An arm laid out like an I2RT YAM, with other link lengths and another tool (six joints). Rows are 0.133 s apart.
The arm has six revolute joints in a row. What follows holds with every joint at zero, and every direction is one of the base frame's. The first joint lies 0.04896 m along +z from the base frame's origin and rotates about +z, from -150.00 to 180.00 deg. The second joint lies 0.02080 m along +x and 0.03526 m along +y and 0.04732 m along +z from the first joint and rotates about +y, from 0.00 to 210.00 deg. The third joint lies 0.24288 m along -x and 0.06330 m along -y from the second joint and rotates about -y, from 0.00 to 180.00 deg. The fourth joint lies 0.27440 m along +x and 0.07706 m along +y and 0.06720 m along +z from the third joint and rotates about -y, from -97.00 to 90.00 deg. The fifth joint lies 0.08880 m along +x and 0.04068 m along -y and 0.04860 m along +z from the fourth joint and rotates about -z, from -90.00 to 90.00 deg. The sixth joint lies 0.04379 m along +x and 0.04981 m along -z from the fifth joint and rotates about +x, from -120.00 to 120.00 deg. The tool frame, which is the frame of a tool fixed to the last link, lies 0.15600 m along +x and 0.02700 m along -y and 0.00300 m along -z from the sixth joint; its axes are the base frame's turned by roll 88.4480, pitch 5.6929 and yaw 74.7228 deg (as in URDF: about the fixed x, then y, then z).
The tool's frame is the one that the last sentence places.
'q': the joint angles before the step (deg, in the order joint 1, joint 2, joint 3, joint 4, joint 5, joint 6). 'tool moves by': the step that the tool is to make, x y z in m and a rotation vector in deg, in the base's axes. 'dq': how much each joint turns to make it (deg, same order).
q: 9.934 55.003 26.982 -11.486 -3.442 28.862
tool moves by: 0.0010 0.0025 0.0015 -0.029 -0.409 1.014
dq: -0.011 -0.027 -0.001 0.323 -0.730 -0.728
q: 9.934 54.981 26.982 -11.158 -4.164 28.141
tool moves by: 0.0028 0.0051 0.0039 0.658 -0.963 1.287
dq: 0.019 -0.014 -0.010 1.023 -1.292 -0.417
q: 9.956 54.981 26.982 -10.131 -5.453 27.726
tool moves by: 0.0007 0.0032 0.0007 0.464 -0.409 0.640
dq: 0.115 -0.030 -0.250 0.703 -0.651 -0.018
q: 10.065 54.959 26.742 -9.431 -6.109 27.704
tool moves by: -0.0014 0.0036 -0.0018 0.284 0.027 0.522
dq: 0.449 -0.097 -0.448 0.395 -0.231 0.182
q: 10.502 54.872 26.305 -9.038 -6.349 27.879
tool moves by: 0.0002 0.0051 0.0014 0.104 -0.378 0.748
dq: 0.751 0.000 -0.022 0.416 -0.016 0.026
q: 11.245 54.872 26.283 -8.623 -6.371 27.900
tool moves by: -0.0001 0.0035 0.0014 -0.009 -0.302 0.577
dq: 0.534 -0.125 -0.003 0.164 0.007 -0.082
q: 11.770 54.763 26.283 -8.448 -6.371 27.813
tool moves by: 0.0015 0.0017 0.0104 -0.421 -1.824 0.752
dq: 0.292 -1.587 0.047 -0.037 0.094 -0.914
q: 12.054 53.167 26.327 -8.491 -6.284 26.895
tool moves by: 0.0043 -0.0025 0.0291 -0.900 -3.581 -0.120
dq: 0.133 -3.252 1.767 -1.829 1.117 -1.222
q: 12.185 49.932 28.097 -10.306 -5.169 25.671
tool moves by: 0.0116 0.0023 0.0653 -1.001 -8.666 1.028
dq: 0.527 -3.944 4.341 -0.264 0.898 -2.753
